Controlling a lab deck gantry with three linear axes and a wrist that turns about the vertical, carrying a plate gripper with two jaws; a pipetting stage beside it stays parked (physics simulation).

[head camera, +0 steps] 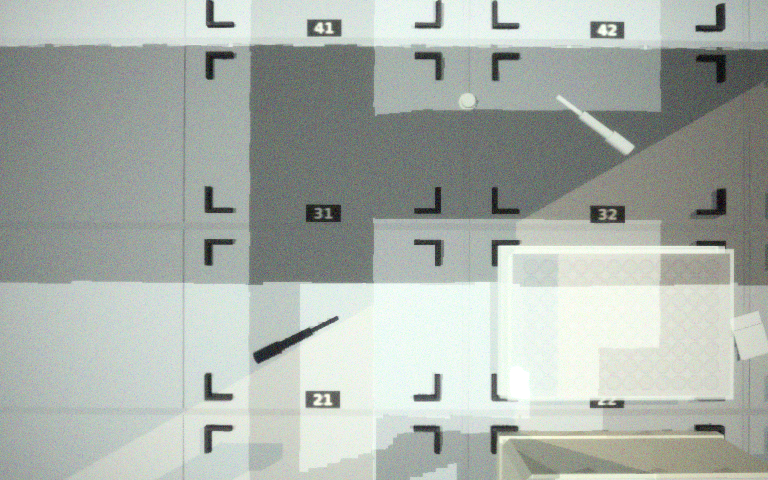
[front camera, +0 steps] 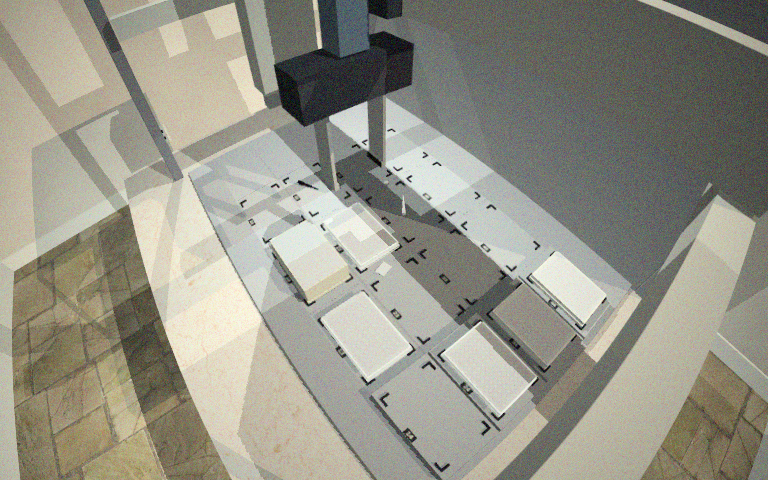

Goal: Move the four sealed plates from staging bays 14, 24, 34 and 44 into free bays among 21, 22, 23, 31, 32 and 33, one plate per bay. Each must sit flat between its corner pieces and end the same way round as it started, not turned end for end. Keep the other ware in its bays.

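Pixels of known places: gripper, fingertip midpoint: [front camera: 354,171]; robot's base at its link origin: [front camera: 241,203].
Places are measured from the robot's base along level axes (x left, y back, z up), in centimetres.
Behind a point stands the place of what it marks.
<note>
A sealed plate [front camera: 362,234] {z 1.4, x 15.0, y -23.7 cm} [head camera: 617,325] {z 1.4, x 15.0, y -22.6 cm} sits in bay 22 and looks flat between its corner pieces; its end-for-end direction cannot be told. Bay 14 [front camera: 433,416] {z 1.5, x 3.9, y -55.6 cm} holds no plate. Three sealed plates stand at the front right: one in bay 24 [front camera: 488,370] {z 2.9, x 14.1, y -55.9 cm}, one in bay 34 [front camera: 532,325] {z 2.9, x 24.8, y -55.6 cm} and one in bay 44 [front camera: 569,288] {z 2.9, x 35.6, y -55.9 cm}. My gripper [front camera: 360,176] {z 16.0, x 15.0, y -22.8 cm} is raised above the deck beyond the bay 22 plate in the front view, its two jaws apart with no plate between them. It does not show in the head view.
A tall block [front camera: 310,260] {z 4.2, x 4.0, y -24.7 cm} [head camera: 628,458] {z 2.8, x 8.4, y -22.4 cm} fills bay 12. Another plate [front camera: 368,335] {z 1.4, x 4.4, y -40.0 cm} is in bay 13. A dark pen-like tool [front camera: 307,184] {z 0.5, x 14.0, y -4.9 cm} [head camera: 294,339] {z 0.5, x 14.0, y -4.9 cm} lies in bay 21. A white one [head camera: 594,124] {z 0.5, x 26.2, y -21.8 cm} lies in bay 32, with a round cap [head camera: 467,101] {z 0.4, x 27.4, y -14.6 cm} left of it. A paper slip [front camera: 383,268] {z 0.1, x 14.1, y -31.1 cm} [head camera: 750,335] {z 0.1, x 14.1, y -31.1 cm} lies beside plate 22.
</note>
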